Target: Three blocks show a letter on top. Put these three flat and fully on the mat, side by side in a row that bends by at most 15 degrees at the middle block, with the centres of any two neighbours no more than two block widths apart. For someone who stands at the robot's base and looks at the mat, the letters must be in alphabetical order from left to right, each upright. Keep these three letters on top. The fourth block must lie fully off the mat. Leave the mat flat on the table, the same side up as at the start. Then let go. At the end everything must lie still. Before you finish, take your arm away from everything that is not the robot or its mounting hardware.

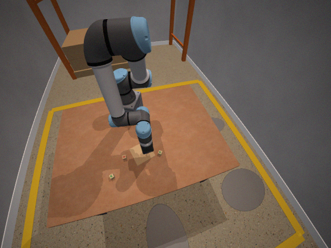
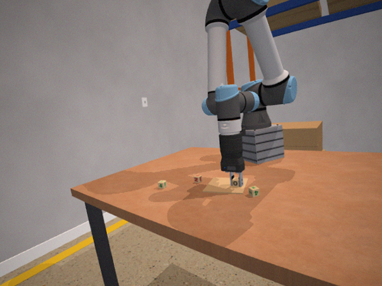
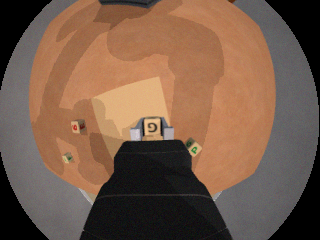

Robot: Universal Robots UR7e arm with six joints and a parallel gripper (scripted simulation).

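My gripper is now 4 cm to the left of the tan mat and 2 cm above it.
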